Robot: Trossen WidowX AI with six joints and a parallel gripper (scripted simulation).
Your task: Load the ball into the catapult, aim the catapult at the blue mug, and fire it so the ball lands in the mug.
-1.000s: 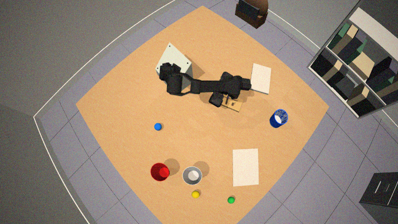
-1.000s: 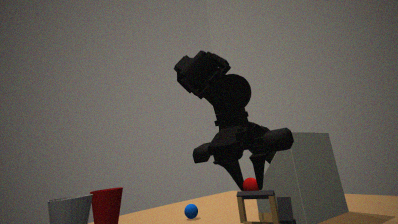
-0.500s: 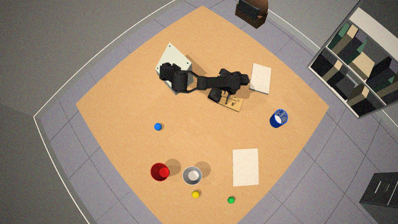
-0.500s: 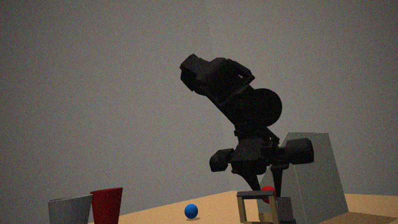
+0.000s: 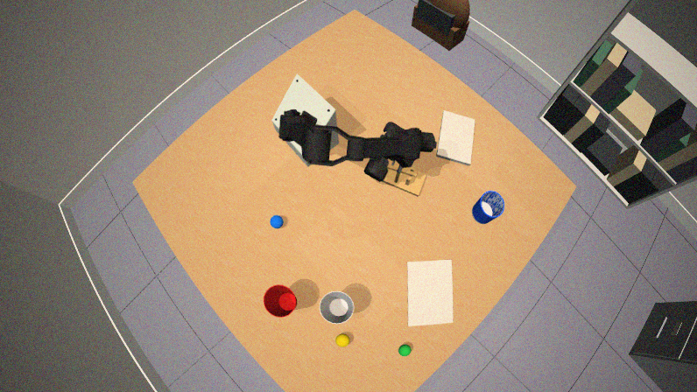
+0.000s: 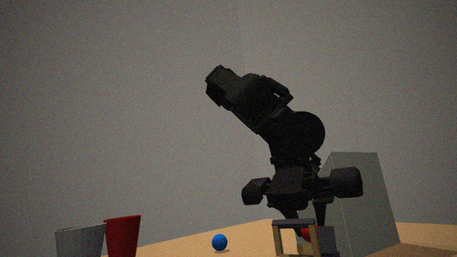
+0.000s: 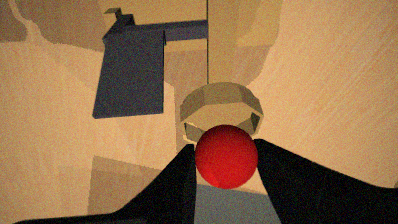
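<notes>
My gripper tip is 1 cm below the red ball. From my gripper tip the other things lie so: blue ball: 36 cm to the right, 11 cm behind, 5 cm below; then wooden catapult: 6 cm ahead, 3 cm to the left, 2 cm below; then dark grey lever: 5 cm to the left, 3 cm ahead, 2 cm below.
</notes>
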